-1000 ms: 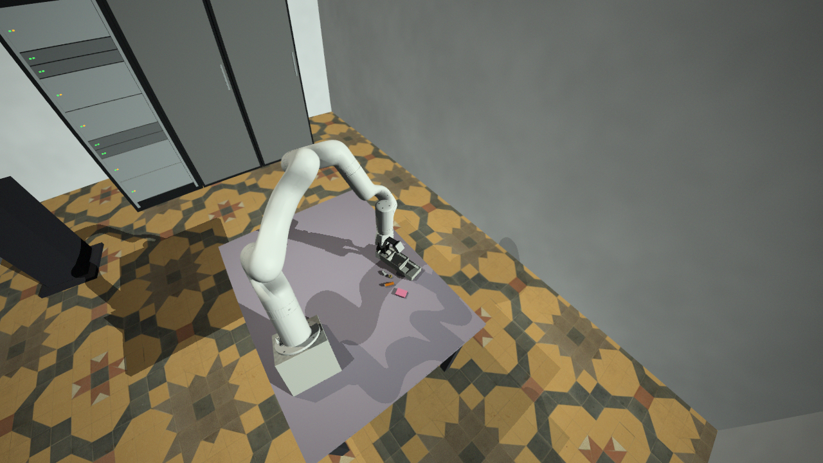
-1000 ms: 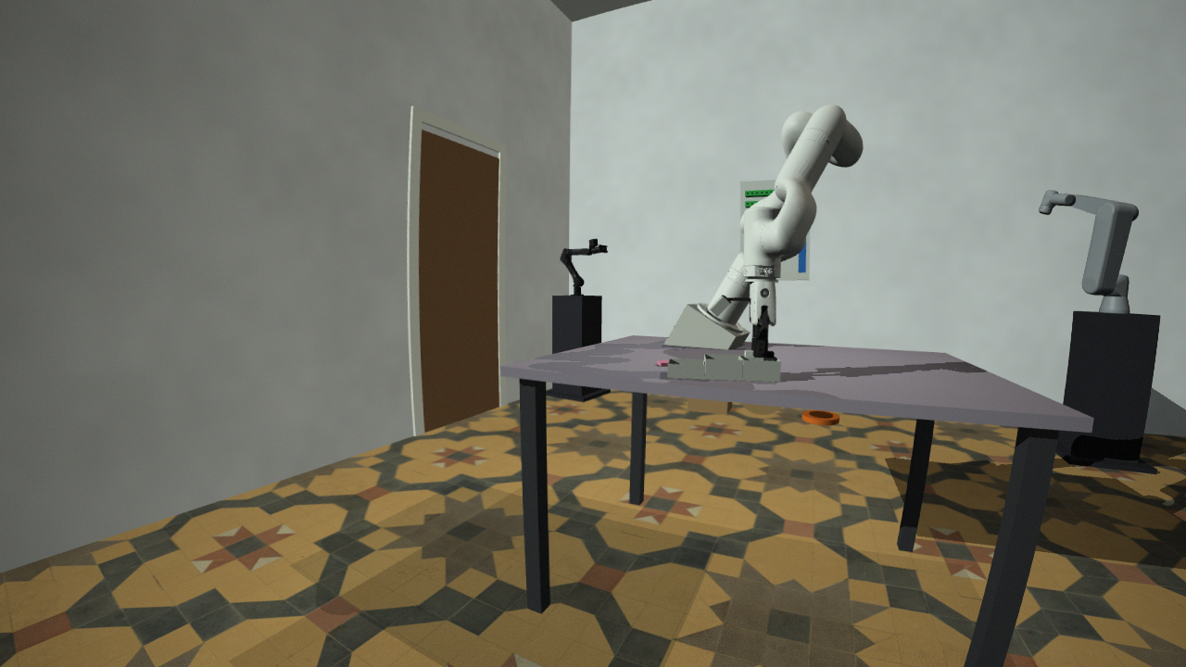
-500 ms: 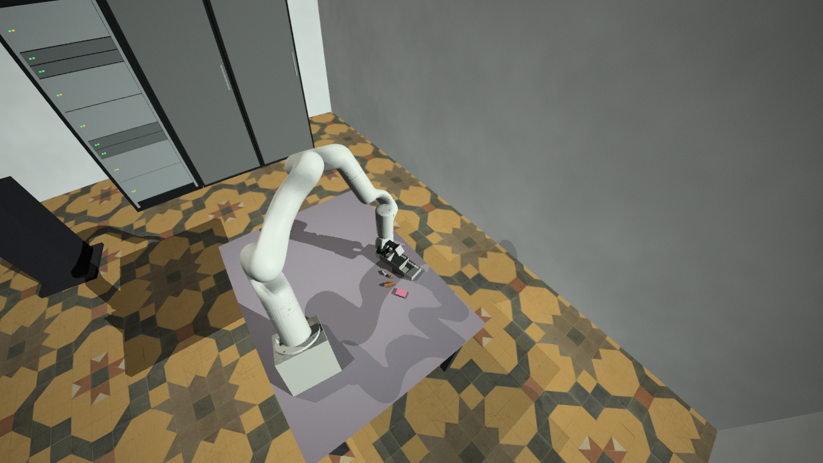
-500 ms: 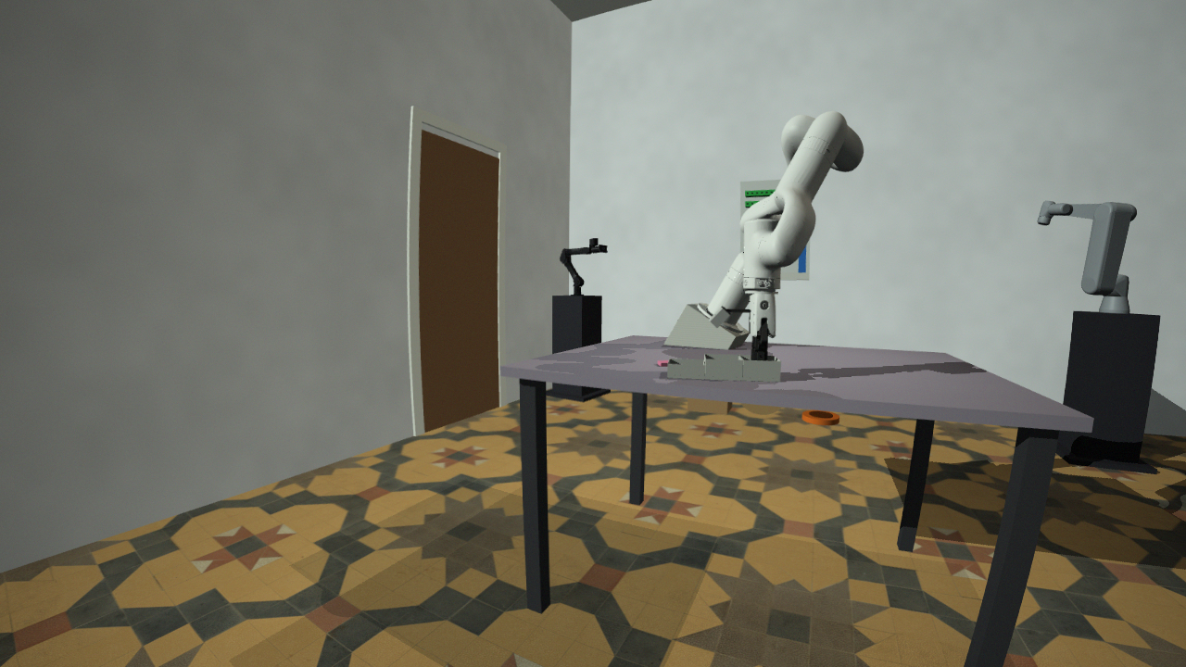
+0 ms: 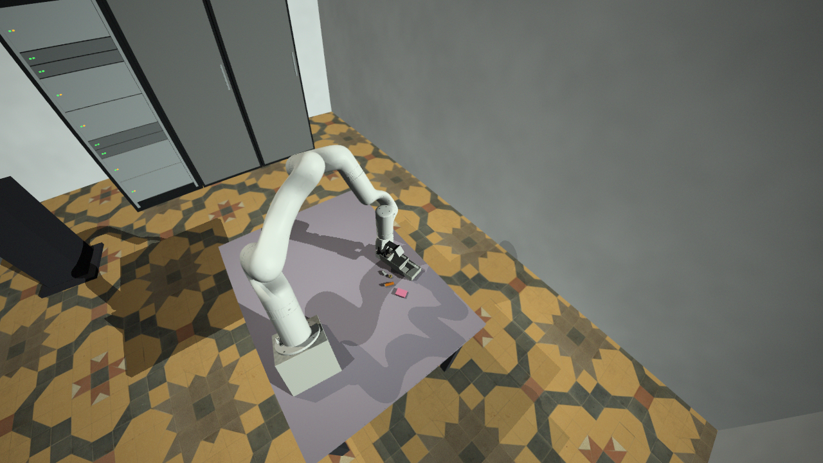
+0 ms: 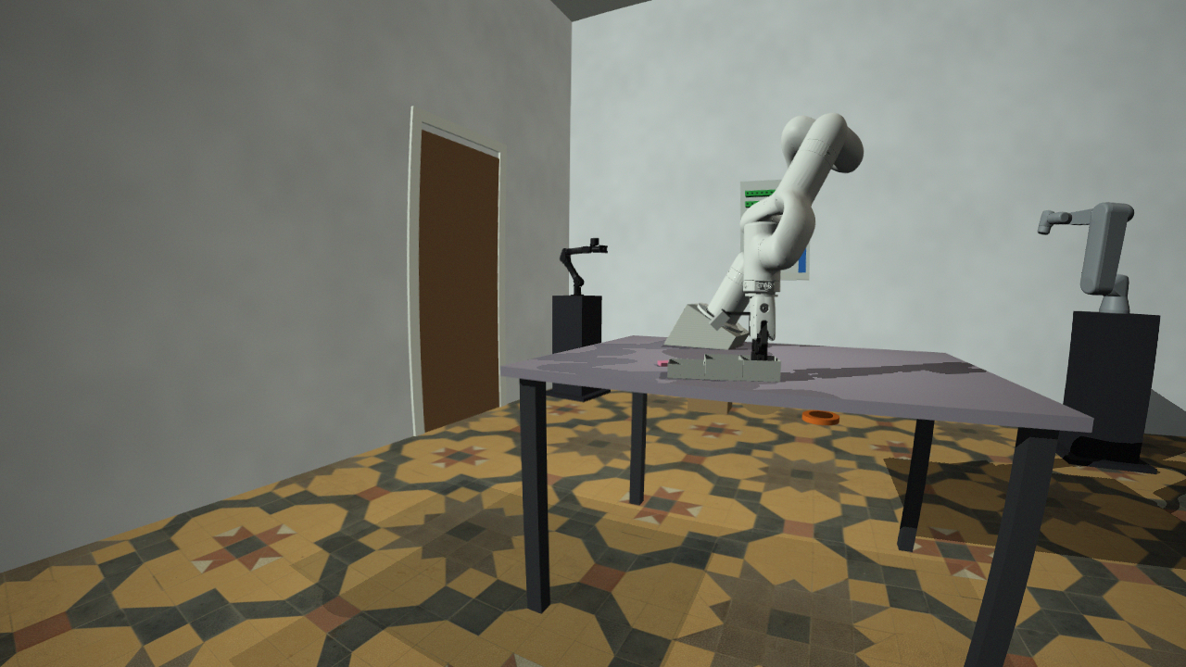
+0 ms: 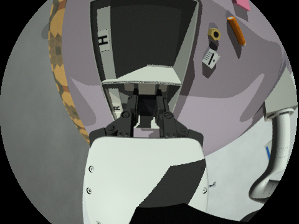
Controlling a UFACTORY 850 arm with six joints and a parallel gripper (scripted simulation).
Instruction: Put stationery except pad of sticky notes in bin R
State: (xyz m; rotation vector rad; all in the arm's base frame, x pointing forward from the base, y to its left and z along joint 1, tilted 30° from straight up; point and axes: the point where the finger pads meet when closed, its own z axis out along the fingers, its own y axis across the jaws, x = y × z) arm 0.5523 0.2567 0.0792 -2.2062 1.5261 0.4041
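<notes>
Right now the eraser is 20 mm below my hand and 10 mm to the right of it. The rest, counted from my hand: orange cylinder (170 mm to the right, 70 mm behind, 30 mm below); then silver thing (90 mm to the right, 60 mm behind, 30 mm below); then ring-like thing (130 mm to the right, 40 mm behind, 30 mm below).
</notes>
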